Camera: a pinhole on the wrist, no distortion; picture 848 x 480 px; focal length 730.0 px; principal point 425.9 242.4 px. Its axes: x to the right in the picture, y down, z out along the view. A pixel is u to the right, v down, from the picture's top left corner.
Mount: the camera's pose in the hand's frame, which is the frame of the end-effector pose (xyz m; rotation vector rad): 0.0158 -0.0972 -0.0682 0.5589 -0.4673 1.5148
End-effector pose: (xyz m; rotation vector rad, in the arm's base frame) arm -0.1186 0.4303 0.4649 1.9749 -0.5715 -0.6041
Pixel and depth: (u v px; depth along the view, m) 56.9 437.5 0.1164
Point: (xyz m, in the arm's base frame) -0.0889 0.5359 0.2789
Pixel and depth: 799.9 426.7 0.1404
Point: -0.1643 0.4331 0.3171
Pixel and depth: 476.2 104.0 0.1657
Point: -0.0911 0.4317 0.2587
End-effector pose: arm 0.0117 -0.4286 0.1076 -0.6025 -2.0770 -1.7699
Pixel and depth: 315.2 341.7 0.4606
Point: -0.1953 -0.2341 -0.3102
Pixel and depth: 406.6 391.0 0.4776
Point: -0.1488 -0.1833 -0.3066
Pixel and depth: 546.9 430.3 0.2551
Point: -0.0727 -0.3002 -0.1221
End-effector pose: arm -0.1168 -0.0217 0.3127 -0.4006 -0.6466 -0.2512
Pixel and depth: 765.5 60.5 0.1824
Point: -0.1762 -0.0994 0.4887
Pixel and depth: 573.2 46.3 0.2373
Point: -0.1924 -0.1485 0.5339
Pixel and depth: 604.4 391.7 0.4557
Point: -0.4502 -0.1151 0.6277
